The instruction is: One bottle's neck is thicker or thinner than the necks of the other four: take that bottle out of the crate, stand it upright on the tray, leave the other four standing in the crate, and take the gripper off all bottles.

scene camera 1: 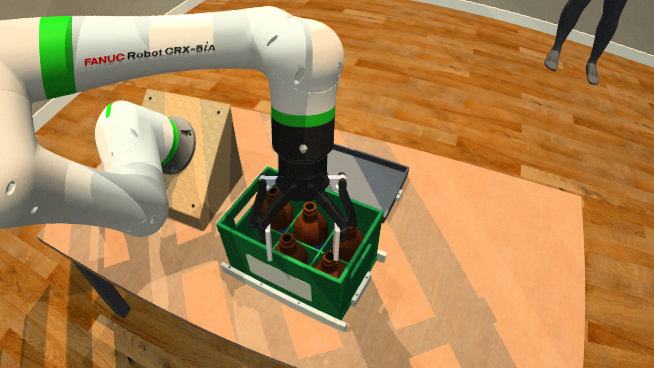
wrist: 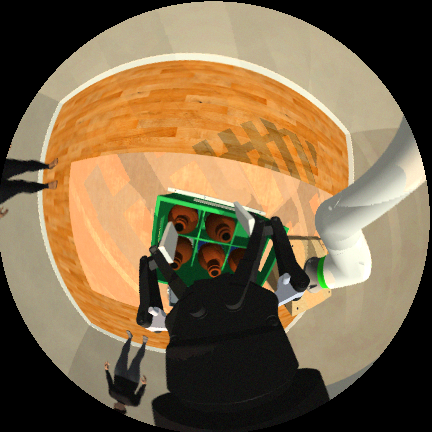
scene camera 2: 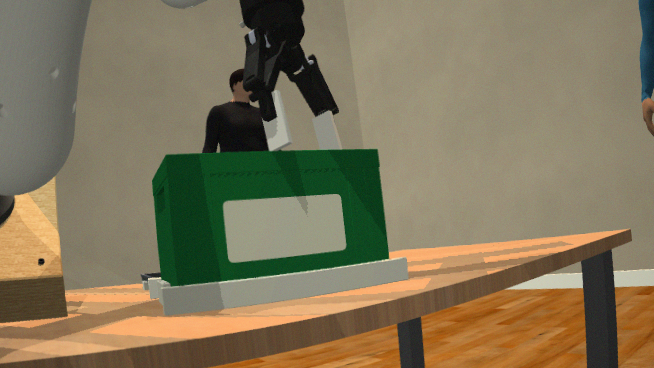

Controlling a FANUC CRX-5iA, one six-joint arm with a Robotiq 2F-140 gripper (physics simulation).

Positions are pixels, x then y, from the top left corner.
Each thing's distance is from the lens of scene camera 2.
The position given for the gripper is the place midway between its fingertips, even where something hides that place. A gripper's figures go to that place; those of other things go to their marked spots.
gripper (scene camera 2: 309, 154): 60 cm
crate rim (scene camera 2: 259, 161): 56 cm
